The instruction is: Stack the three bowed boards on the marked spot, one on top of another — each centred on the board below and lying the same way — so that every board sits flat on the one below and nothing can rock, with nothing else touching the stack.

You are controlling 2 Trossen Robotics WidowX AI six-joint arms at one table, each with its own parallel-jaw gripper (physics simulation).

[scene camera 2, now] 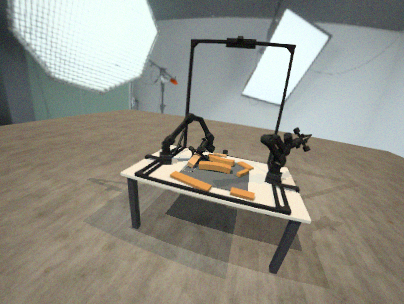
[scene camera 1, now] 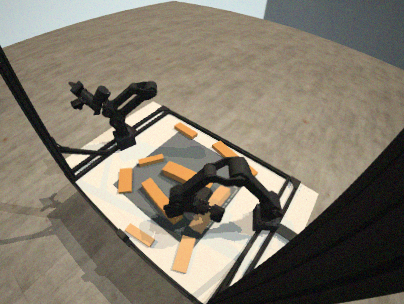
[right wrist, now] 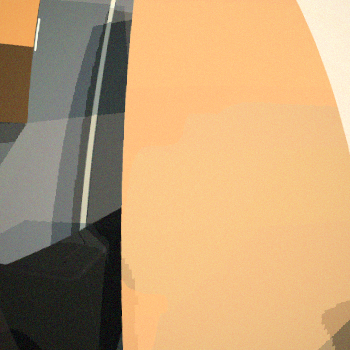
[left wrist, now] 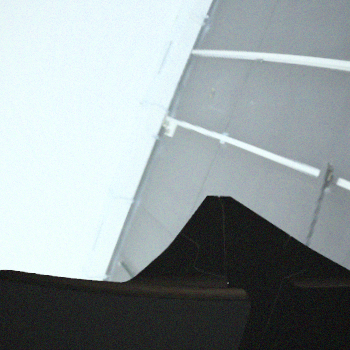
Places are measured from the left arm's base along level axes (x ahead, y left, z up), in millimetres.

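Pixels of known places: left gripper, between the fingertips: (scene camera 2: 311,134) (scene camera 1: 68,82) (left wrist: 216,207); right gripper, between the fingertips: (scene camera 1: 214,208) (right wrist: 219,213); left arm's base, origin of its link: (scene camera 2: 274,172) (scene camera 1: 122,133); right arm's base, origin of its link: (scene camera 2: 165,153) (scene camera 1: 268,214).
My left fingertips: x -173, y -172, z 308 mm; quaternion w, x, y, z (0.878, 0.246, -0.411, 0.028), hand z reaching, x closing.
For each thing: its top centre in the pictures, then the offset to it from my left fingertips. "*": a spot on its surface instead. Level surfaces: height alone.
- long orange board, centre of its top: (right wrist: 319,249) (scene camera 1: 212,204) (scene camera 2: 195,155) dy +327, dx +792, dz -313 mm
- marked spot, a spot on its surface: (right wrist: 90,150) * dy +350, dx +742, dz -375 mm
- arched orange board, centre of its top: (scene camera 1: 186,174) (scene camera 2: 215,163) dy +327, dx +594, dz -320 mm
- long board, centre of its top: (scene camera 1: 160,197) (scene camera 2: 221,157) dy +163, dx +632, dz -325 mm
- long orange piece, centre of its top: (scene camera 1: 234,157) (scene camera 2: 190,179) dy +610, dx +623, dz -352 mm
- dark mat, height of its surface: dz -376 mm
My right gripper (scene camera 1: 197,212) (scene camera 2: 198,155) is shut on a long orange board (scene camera 1: 220,195) (scene camera 2: 192,161) (right wrist: 225,150), which fills much of the right wrist view. Its height over the table is hard to tell. A thin white line of the marked spot (right wrist: 90,150) runs beside it in the right wrist view. An arched orange board (scene camera 1: 180,172) (scene camera 2: 215,166) lies on the dark mat. Another long board (scene camera 1: 155,196) (scene camera 2: 225,160) lies near it, apart from it. My left gripper (scene camera 1: 71,84) (scene camera 2: 310,135) (left wrist: 216,207) is shut and empty, raised away from the boards.
A long orange piece (scene camera 2: 190,181) lies along the table edge. Shorter orange blocks (scene camera 1: 185,130) (scene camera 1: 151,160) (scene camera 1: 125,180) (scene camera 1: 139,235) (scene camera 1: 184,254) lie around the dark mat (scene camera 1: 175,142). A black frame (scene camera 2: 190,90) stands over the table.
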